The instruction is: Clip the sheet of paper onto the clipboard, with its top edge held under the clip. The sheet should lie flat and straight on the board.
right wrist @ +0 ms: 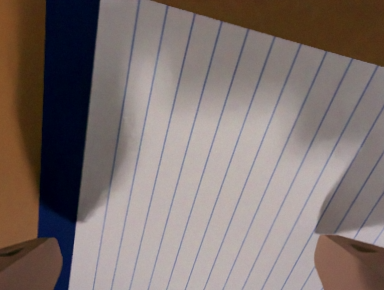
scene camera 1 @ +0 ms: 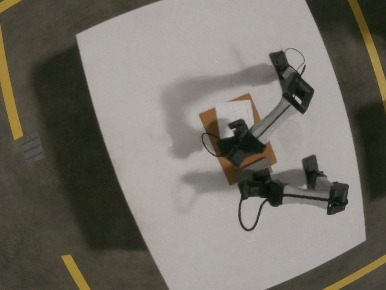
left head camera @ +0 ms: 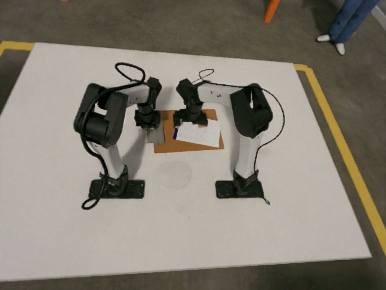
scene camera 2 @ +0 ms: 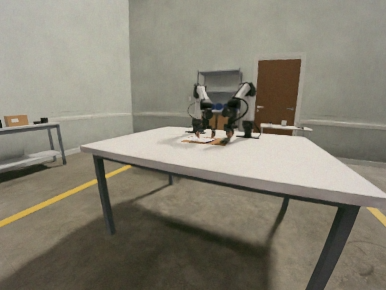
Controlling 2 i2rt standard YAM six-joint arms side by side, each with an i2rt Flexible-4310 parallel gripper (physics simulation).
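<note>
The brown clipboard [left head camera: 172,146] [scene camera 1: 210,122] [scene camera 2: 218,143] [right wrist: 300,20] lies on the table, its grey clip [left head camera: 156,137] [scene camera 1: 254,169] at the left end in the head view. The white ruled sheet [left head camera: 200,135] [scene camera 1: 234,112] [right wrist: 225,150] lies on the board, turned at a slight angle, its blue band [left head camera: 175,133] [right wrist: 67,100] facing the clip with a gap between. My right gripper [left head camera: 189,125] [scene camera 2: 205,134] [right wrist: 188,247] is open above the sheet, fingers wide apart. My left gripper [left head camera: 149,128] [scene camera 2: 229,134] is at the clip; its finger opening is too small to tell.
The white table [left head camera: 280,220] [scene camera 1: 150,85] [scene camera 2: 150,150] carries both arms. The two arms stand close together over the clipboard. A faint round mark [left head camera: 175,174] [scene camera 1: 290,135] shows on the table beside the board. A person's legs [left head camera: 350,20] show beyond the table.
</note>
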